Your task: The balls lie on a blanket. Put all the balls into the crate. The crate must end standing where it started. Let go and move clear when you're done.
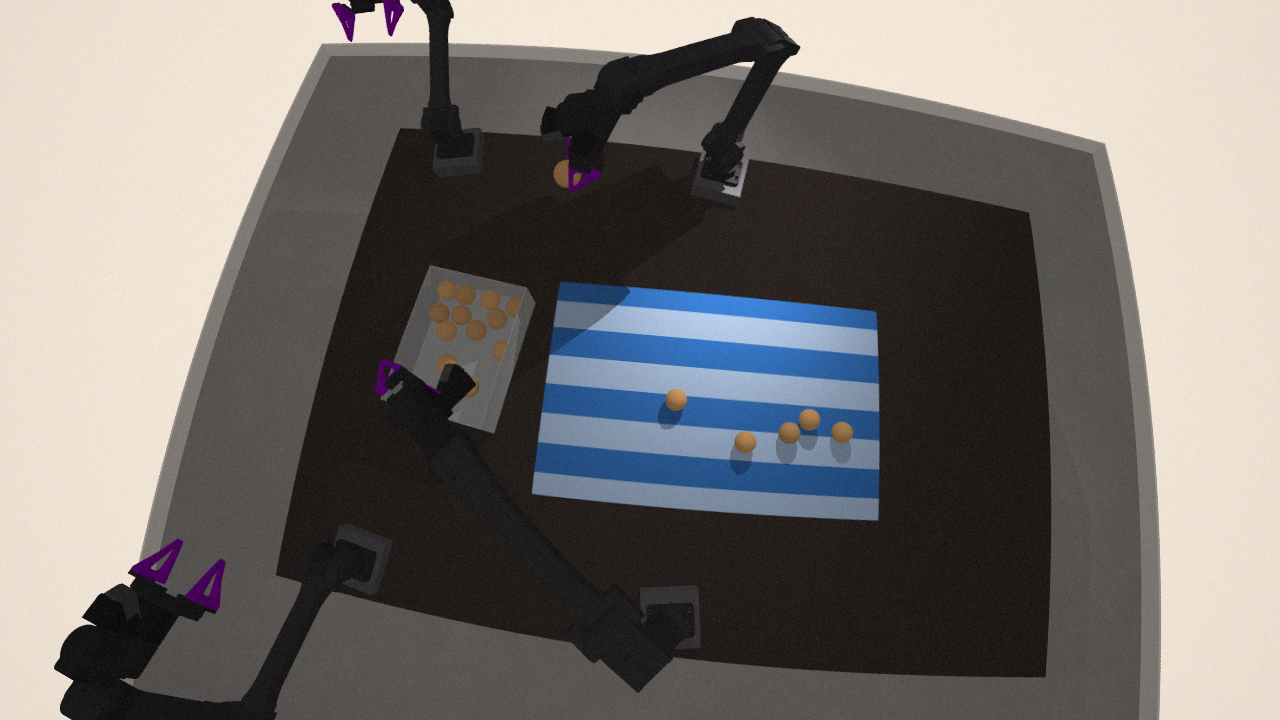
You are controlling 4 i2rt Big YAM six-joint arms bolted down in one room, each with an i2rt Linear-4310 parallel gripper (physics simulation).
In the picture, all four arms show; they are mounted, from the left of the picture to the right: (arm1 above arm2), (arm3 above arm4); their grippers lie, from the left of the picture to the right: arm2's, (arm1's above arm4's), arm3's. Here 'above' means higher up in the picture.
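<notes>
Several orange balls lie on the striped blanket [707,356]: one ball [675,400] near its middle, another ball [744,441] below, and a group with a ball [809,419] to the right. The grey crate [508,380] stands left of the blanket, with several balls inside; the arm hides part of its lower end. Arm3's gripper [572,166] is shut on a ball [562,173], raised above the table beyond the crate. Arm4's gripper [410,383] is open over the crate's lower left edge. Arm1's gripper [368,17] and arm2's gripper [185,574] are open, away from the balls.
Arm4's long link [528,519] crosses the dark table top [957,537] between its base [684,617] and the crate. Arm3's link [680,67] reaches left above the table's back part. Arm1's base [458,162] stands at the upper left, arm2's base [375,573] at the lower left.
</notes>
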